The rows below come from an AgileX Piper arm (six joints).
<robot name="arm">
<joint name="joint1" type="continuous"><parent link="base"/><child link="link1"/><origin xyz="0 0 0.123" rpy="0 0 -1.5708"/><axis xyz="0 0 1"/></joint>
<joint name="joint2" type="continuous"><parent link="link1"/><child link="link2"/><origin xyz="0 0 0" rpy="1.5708 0 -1.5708"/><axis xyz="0 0 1"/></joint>
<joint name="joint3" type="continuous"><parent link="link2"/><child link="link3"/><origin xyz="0.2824 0.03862 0" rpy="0 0 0"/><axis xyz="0 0 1"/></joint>
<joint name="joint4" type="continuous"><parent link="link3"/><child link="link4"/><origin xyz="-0.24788 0.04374 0" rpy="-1.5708 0 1.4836"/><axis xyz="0 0 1"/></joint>
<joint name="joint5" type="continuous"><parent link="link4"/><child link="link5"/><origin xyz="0 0 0" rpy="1.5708 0 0"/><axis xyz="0 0 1"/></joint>
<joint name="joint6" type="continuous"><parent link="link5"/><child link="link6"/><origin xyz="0 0.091 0" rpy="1.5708 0 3.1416"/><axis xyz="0 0 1"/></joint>
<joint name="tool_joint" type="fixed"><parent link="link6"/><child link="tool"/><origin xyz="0 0 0" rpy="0 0 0"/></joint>
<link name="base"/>
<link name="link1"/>
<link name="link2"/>
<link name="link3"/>
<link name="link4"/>
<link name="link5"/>
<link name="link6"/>
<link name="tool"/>
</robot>
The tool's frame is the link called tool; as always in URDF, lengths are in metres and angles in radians. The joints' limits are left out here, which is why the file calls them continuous.
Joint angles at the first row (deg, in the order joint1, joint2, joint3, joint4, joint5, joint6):
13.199 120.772 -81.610 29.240 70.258 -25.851
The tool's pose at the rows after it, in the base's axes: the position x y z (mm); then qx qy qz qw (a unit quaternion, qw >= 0):
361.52 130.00 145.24 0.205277 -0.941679 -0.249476 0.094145
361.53 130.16 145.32 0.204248 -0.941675 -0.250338 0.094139
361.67 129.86 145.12 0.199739 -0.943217 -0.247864 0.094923
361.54 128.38 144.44 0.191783 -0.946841 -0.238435 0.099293
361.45 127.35 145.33 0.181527 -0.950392 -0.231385 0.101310
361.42 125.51 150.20 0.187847 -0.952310 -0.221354 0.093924
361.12 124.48 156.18 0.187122 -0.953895 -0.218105 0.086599
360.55 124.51 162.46 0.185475 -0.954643 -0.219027 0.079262
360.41 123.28 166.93 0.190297 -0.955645 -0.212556 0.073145
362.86 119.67 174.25 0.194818 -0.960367 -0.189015 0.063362
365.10 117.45 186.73 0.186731 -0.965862 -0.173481 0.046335
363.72 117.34 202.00 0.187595 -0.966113 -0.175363 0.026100
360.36 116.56 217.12 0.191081 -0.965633 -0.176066 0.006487
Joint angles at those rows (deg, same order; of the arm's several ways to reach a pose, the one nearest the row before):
13.200 120.766 -81.611 30.923 70.259 -25.799
13.199 120.765 -81.609 31.046 70.258 -25.740
13.200 120.766 -81.611 30.813 70.151 -25.089
13.199 120.766 -81.610 29.722 70.150 -23.549
13.199 120.560 -81.608 28.976 70.107 -21.875
13.199 119.732 -81.668 27.648 69.961 -21.754
13.143 118.792 -81.668 27.234 69.906 -21.292
13.143 117.855 -81.669 27.352 69.906 -20.925
13.143 117.169 -81.785 26.477 69.906 -20.884
13.143 116.410 -82.813 23.440 70.050 -19.569
13.143 115.041 -83.925 21.510 70.011 -17.261
13.143 113.002 -84.324 21.655 70.046 -16.971
13.144 110.718 -84.325 21.655 70.045 -16.970

